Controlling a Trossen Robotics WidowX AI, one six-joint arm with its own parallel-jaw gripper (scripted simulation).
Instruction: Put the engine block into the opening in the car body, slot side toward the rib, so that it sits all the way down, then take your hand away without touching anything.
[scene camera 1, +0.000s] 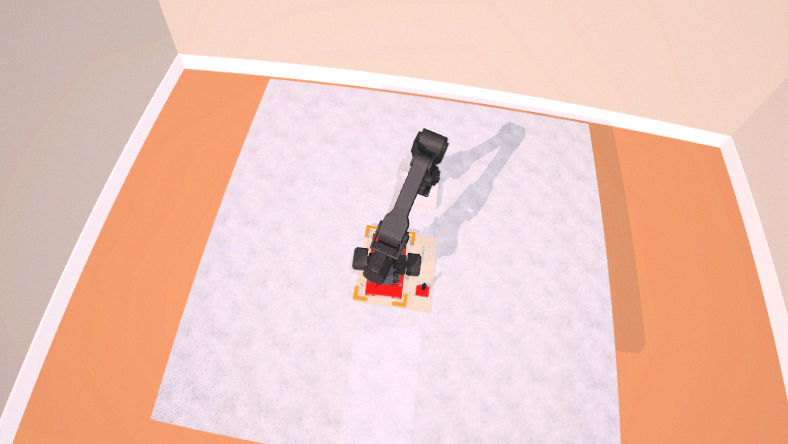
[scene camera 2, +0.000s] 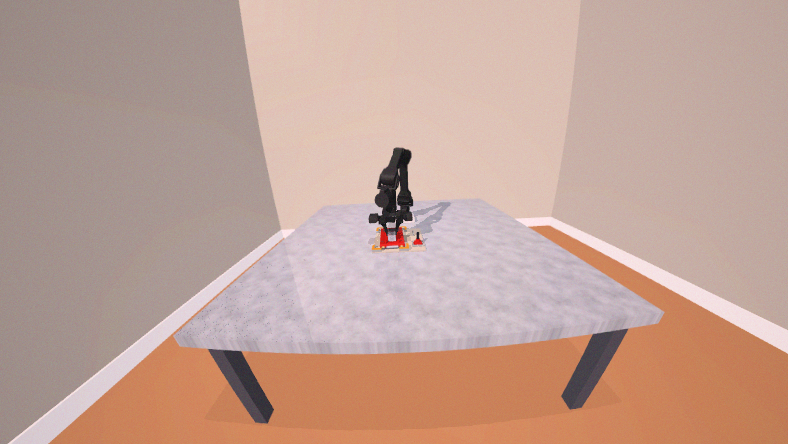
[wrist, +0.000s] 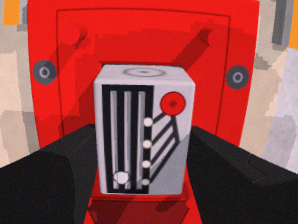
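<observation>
A red car body (wrist: 66, 52) is visible. An engine block (wrist: 143, 112) is carried by my gripper (scene camera 1: 385, 273), the gripper being visible also at (wrist: 142, 135).
</observation>
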